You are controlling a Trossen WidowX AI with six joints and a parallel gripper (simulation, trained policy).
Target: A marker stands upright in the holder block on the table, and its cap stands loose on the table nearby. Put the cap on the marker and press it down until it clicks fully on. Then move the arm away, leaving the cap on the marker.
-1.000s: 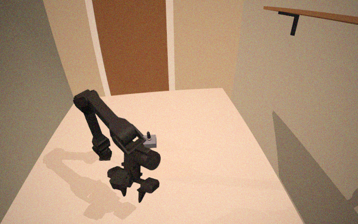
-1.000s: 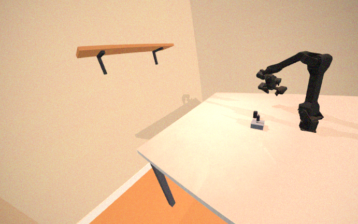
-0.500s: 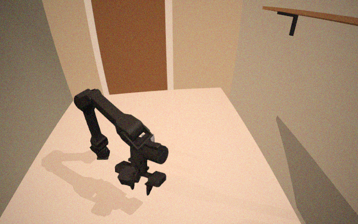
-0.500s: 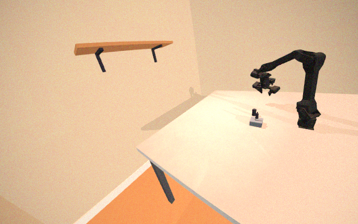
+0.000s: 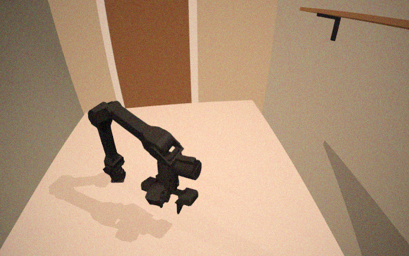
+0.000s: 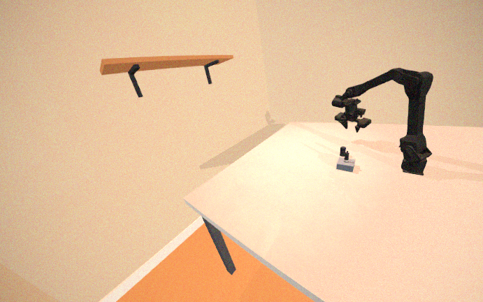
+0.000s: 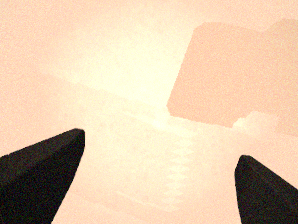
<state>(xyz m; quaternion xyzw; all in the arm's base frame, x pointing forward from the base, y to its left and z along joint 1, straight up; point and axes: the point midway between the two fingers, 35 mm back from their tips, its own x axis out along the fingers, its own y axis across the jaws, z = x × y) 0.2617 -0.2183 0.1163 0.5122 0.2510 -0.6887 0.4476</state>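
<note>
My gripper tip is 19 cm to the right of the black marker cap, 6 cm above it and 2 cm short of it. The rest, counted from my gripper tip: grey-blue holder block 31 cm to the left, 7 cm below, 1 cm behind.
</note>
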